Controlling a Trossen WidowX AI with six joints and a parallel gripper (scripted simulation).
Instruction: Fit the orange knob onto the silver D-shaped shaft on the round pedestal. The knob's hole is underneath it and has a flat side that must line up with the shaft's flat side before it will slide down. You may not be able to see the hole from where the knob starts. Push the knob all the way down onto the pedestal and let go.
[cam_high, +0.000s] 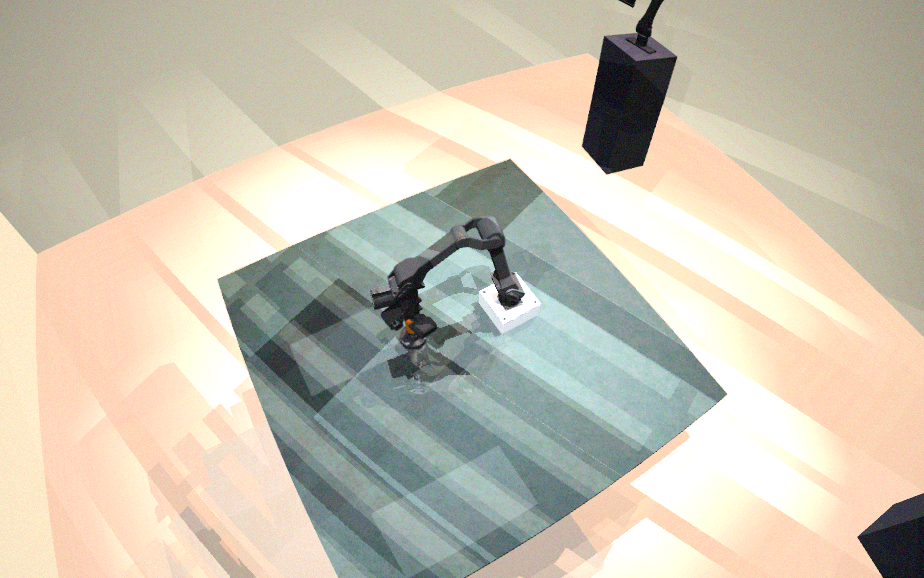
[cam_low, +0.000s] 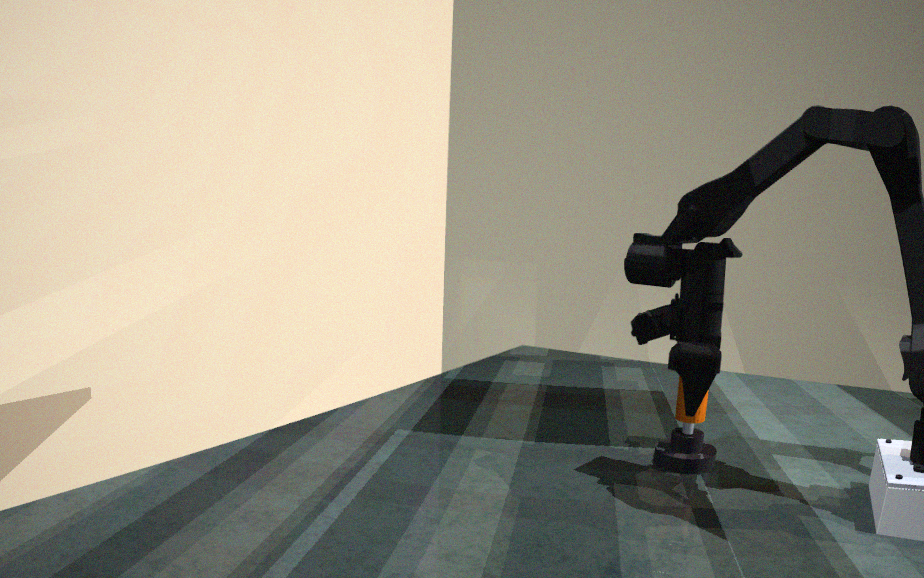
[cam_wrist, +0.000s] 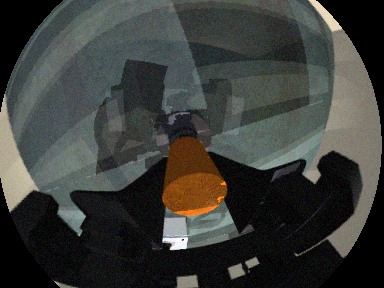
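Now: gripper tip 30 mm below the orange knob. From my gripper tip the other things lie so: dark round pedestal: 40 mm below.
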